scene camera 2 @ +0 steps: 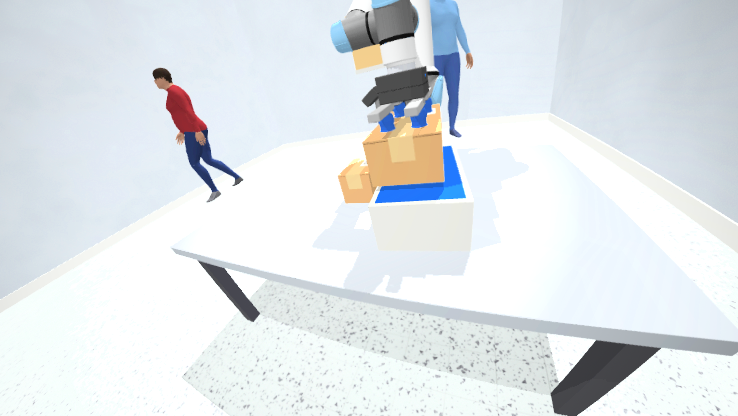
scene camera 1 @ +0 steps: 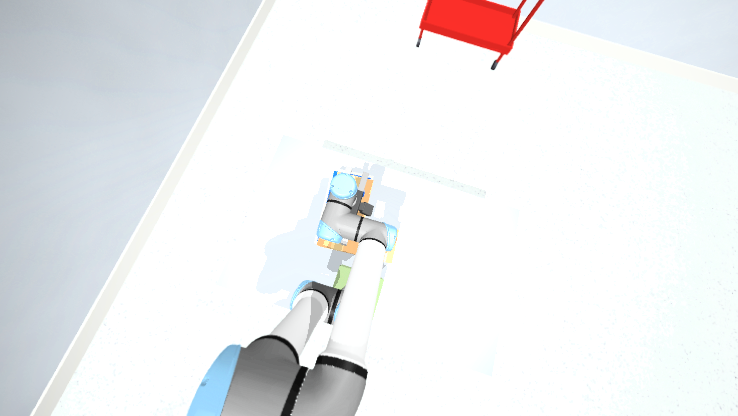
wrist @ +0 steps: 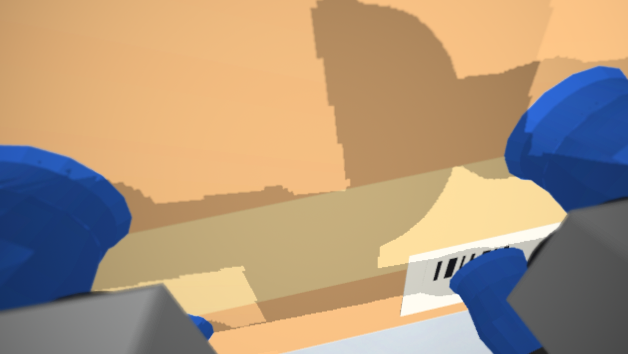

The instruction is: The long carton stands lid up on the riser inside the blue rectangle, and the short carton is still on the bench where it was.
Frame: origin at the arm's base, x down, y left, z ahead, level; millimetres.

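Seen in the pictures: hand at its tool point: [wrist: 325,223].
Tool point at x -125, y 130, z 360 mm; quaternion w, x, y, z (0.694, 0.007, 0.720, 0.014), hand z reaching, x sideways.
Note:
Pixels of each thing's top centre, then the offset from my tool point to it. "spot": a spot on its surface instead. Level surfaces: height alone.
- long carton at its top centre: [wrist: 386,252] [scene camera 2: 408,115] [scene camera 1: 346,211] dx -20, dy -2, dz -16 mm
- blue rectangle at a spot on its surface: [scene camera 2: 453,178] spot: dx +108, dy +98, dz +90 mm
- white riser at its top centre: [scene camera 2: 421,168] dx +108, dy +20, dz +17 mm
- short carton at its top centre: [scene camera 2: 360,165] [scene camera 1: 384,243] dx +125, dy -195, dz -91 mm
- bench at its surface level: dx +228 mm
My suction gripper [scene camera 2: 403,124] [wrist: 320,200] has its blue cups on the lid of the long carton [scene camera 2: 408,167] [wrist: 225,100] and holds it. The carton is lid up and roughly level, over the blue rectangle [scene camera 2: 453,178] on top of the white riser [scene camera 2: 423,227]. Blue shows in front of it and along its right side in scene camera 2. I cannot tell whether its underside touches the riser. The short carton [scene camera 2: 357,192] stands on the bench [scene camera 2: 248,242], left of the riser there. In scene camera 1 the arm hides most of this.
A red cart [scene camera 1: 467,28] stands at the far side in scene camera 1. A person in red [scene camera 2: 183,111] is at the left and a person in light blue [scene camera 2: 447,31] behind the arm. A tan box [scene camera 2: 366,57] shows behind the wrist. A green object [scene camera 1: 342,276] lies beside the arm.

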